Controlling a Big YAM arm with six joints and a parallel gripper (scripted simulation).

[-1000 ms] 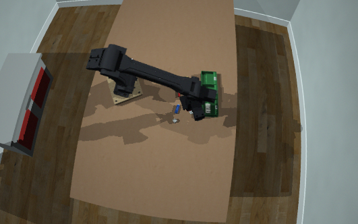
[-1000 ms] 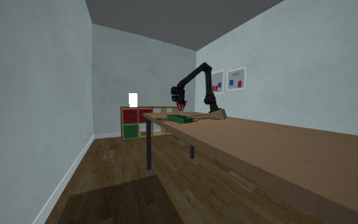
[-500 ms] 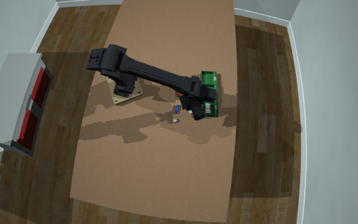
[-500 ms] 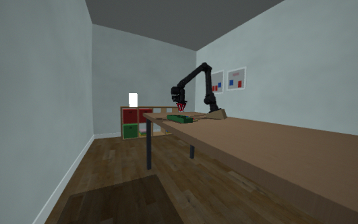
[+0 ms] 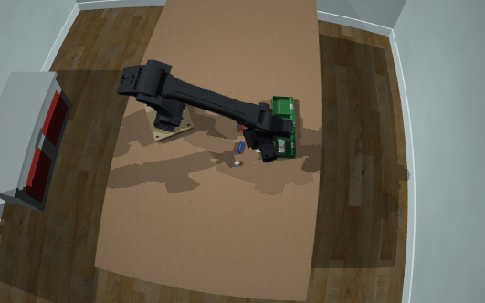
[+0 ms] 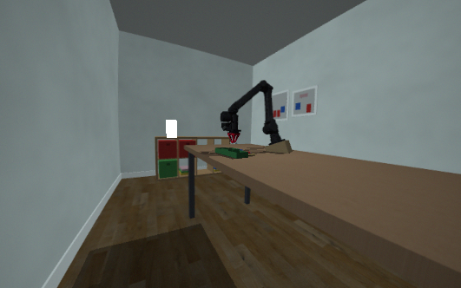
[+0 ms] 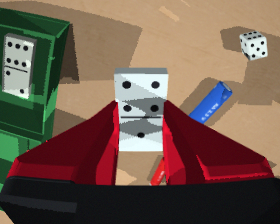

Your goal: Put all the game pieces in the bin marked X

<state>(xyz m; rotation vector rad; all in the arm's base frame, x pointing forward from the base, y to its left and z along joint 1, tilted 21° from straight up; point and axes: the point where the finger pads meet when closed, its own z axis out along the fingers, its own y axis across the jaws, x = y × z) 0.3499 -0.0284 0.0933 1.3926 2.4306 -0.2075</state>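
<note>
Now: hand right at the white domino-like piece. From my hand the other things lie so: small red piece (80 mm behind, 100 mm to the left, 60 mm below); then white die (60 mm behind, 60 mm to the right, 60 mm below); then blue cylinder (70 mm behind, 10 mm to the left, 60 mm below).
</note>
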